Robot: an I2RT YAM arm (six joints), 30 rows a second.
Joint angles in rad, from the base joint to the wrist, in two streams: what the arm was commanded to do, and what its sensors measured. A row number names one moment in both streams.
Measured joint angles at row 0:
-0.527 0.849 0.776 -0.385 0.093 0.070
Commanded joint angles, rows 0 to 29:
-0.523 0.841 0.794 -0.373 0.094 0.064
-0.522 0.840 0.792 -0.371 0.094 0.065
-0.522 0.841 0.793 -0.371 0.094 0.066
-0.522 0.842 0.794 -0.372 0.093 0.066
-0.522 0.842 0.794 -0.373 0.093 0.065
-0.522 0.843 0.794 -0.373 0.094 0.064
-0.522 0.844 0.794 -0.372 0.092 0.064
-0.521 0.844 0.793 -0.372 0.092 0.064
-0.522 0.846 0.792 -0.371 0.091 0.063
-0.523 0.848 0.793 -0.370 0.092 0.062
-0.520 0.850 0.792 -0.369 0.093 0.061
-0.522 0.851 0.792 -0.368 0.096 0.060
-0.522 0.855 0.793 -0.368 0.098 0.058
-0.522 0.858 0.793 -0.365 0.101 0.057
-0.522 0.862 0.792 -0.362 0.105 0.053
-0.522 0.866 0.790 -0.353 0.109 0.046
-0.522 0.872 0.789 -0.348 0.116 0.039
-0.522 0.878 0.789 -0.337 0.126 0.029
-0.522 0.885 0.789 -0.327 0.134 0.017
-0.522 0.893 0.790 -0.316 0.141 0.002
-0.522 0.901 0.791 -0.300 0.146 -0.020
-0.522 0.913 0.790 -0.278 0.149 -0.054
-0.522 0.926 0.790 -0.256 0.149 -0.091
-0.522 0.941 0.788 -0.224 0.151 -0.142
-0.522 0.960 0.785 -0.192 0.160 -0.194
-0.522 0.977 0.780 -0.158 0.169 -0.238
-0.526 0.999 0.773 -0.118 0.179 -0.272
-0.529 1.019 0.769 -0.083 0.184 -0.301
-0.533 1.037 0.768 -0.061 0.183 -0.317
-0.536 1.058 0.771 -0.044 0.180 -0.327
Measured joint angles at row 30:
-0.529 1.025 0.775 -0.163 0.157 -0.215
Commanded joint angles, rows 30 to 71:
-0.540 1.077 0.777 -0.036 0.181 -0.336
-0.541 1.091 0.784 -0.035 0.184 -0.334
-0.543 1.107 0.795 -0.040 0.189 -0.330
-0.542 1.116 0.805 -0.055 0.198 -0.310
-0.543 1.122 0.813 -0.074 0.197 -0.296
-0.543 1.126 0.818 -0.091 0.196 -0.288
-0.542 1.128 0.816 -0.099 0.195 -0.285
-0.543 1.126 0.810 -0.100 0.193 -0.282
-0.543 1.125 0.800 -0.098 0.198 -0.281
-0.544 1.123 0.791 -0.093 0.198 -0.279
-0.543 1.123 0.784 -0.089 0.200 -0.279
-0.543 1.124 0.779 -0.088 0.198 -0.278
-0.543 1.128 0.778 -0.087 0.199 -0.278
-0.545 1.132 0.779 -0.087 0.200 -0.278
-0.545 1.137 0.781 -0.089 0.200 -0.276
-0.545 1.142 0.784 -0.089 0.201 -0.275
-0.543 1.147 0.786 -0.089 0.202 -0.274
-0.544 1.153 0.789 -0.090 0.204 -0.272
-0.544 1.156 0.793 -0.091 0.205 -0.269
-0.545 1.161 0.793 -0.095 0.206 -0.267
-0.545 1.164 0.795 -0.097 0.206 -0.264
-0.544 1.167 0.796 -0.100 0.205 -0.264
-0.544 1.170 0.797 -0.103 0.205 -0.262
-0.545 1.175 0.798 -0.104 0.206 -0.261
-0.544 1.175 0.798 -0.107 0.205 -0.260
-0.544 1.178 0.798 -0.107 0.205 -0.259
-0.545 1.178 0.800 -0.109 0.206 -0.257
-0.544 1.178 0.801 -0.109 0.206 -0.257
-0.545 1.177 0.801 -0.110 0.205 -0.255
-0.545 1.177 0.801 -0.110 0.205 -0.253
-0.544 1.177 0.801 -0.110 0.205 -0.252
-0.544 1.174 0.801 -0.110 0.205 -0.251
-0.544 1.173 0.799 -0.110 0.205 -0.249
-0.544 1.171 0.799 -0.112 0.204 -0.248
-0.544 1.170 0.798 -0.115 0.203 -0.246
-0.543 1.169 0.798 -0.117 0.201 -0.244
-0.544 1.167 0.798 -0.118 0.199 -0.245
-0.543 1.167 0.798 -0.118 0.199 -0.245
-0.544 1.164 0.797 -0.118 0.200 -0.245
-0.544 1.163 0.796 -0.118 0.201 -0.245
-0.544 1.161 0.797 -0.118 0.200 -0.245
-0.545 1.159 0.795 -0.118 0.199 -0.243
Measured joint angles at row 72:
-0.543 1.176 0.781 -0.110 0.197 -0.260
